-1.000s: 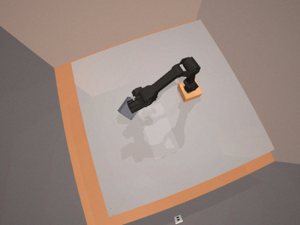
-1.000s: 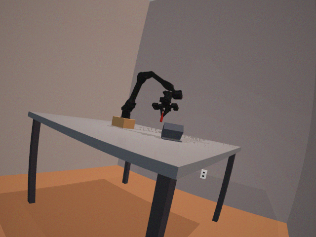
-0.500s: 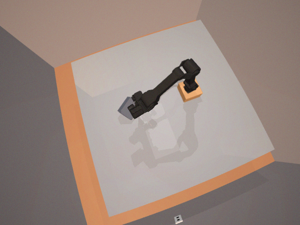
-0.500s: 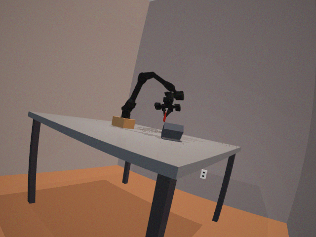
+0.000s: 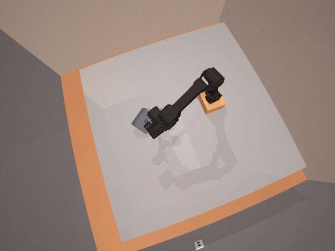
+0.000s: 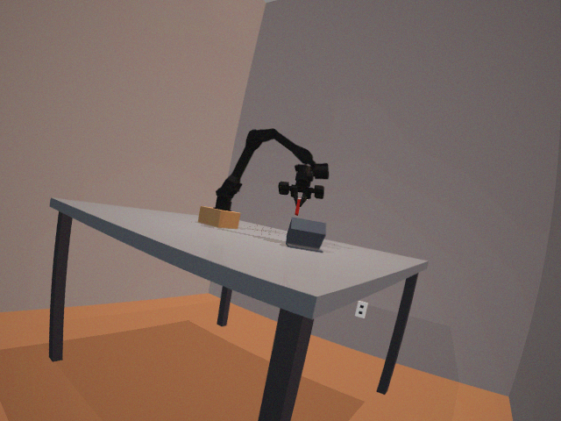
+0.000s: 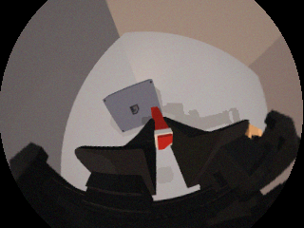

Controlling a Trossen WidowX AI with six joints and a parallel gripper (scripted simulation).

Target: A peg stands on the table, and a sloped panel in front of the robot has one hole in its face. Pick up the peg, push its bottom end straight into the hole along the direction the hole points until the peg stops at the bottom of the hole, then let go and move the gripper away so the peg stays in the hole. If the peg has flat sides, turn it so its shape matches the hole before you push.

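My gripper tip is 7 cm short of the sloped panel, 4 cm to the left of it and 10 cm above it. The rest, counted from my gripper tip: red peg 1 cm to the left, 1 cm above.
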